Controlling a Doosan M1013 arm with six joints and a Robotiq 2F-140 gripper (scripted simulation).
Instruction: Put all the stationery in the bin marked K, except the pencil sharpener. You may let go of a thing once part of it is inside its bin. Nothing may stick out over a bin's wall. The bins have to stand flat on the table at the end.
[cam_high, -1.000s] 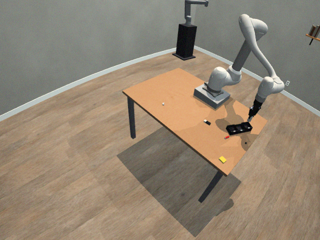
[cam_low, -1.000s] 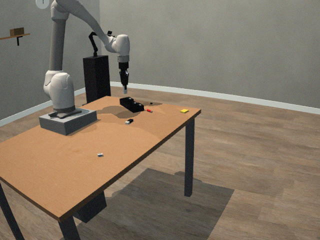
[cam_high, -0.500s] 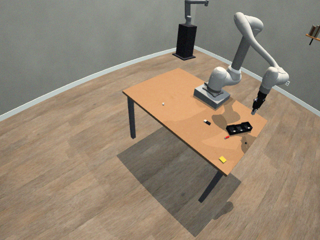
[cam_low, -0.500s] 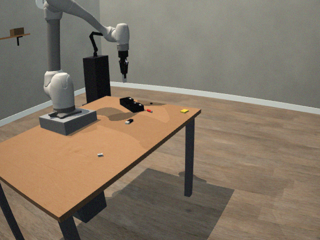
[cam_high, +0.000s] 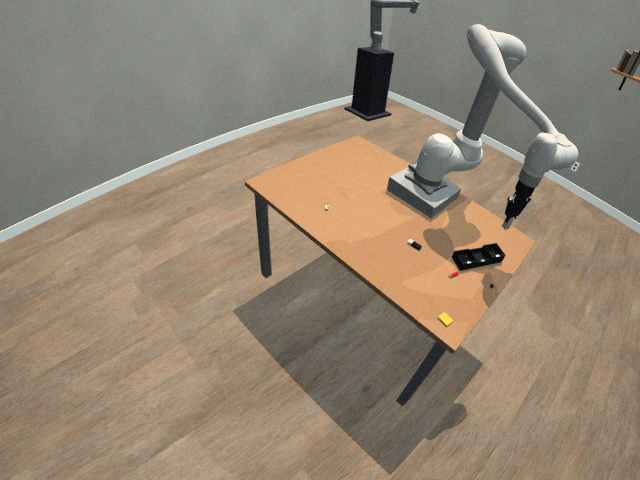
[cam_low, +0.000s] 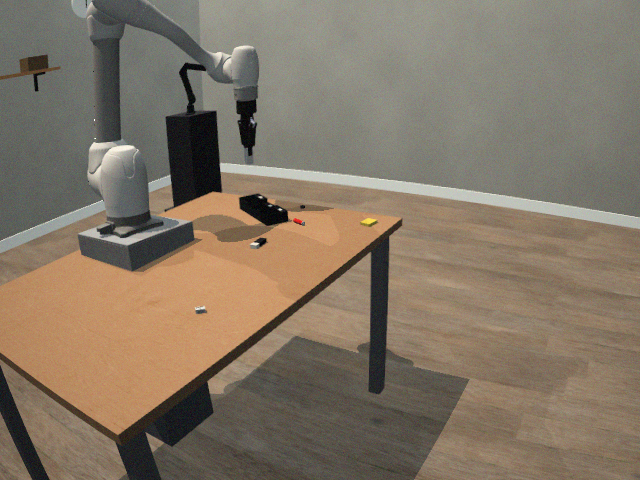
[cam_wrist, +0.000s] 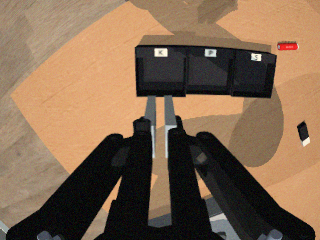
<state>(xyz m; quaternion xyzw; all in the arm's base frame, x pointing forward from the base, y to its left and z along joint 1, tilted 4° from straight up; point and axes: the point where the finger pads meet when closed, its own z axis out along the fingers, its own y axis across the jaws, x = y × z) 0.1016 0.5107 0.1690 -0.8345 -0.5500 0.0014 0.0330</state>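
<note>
Right now my hand is 280 mm to the left of the black-and-white eraser, 270 mm short of it and 210 mm above it. Round my hand: black three-compartment bin (190 mm below, 80 mm ahead, 30 mm to the right); small red cylinder (260 mm ahead, 210 mm below, 50 mm to the right); small black round thing (210 mm below, 160 mm ahead, 110 mm to the left).
</note>
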